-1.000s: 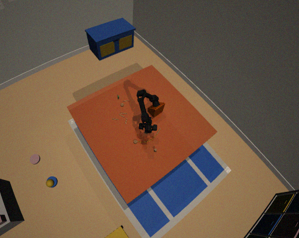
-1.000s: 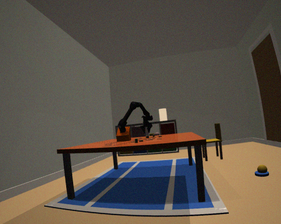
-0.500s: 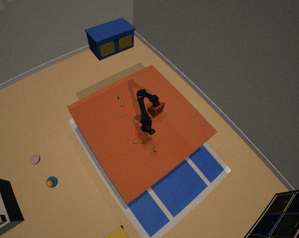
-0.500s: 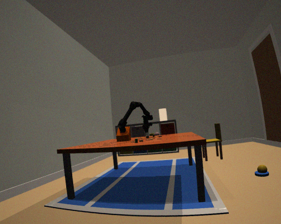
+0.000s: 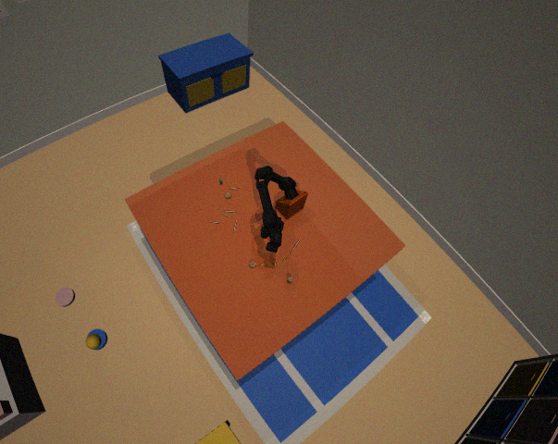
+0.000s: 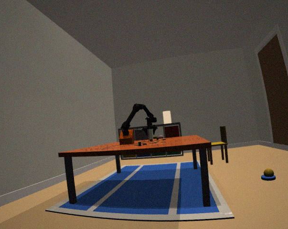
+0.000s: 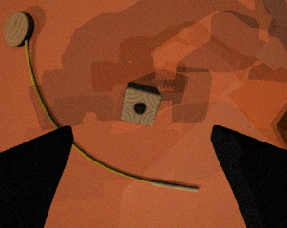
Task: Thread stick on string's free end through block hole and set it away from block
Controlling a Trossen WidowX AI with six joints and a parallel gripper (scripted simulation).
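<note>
My gripper tip is 6 cm above the wooden block. Round my gripper tip: green object (2 cm behind, 57 cm to the right, 6 cm below); then thin wooden stick (11 cm behind, 8 cm to the left, 7 cm below).
</note>
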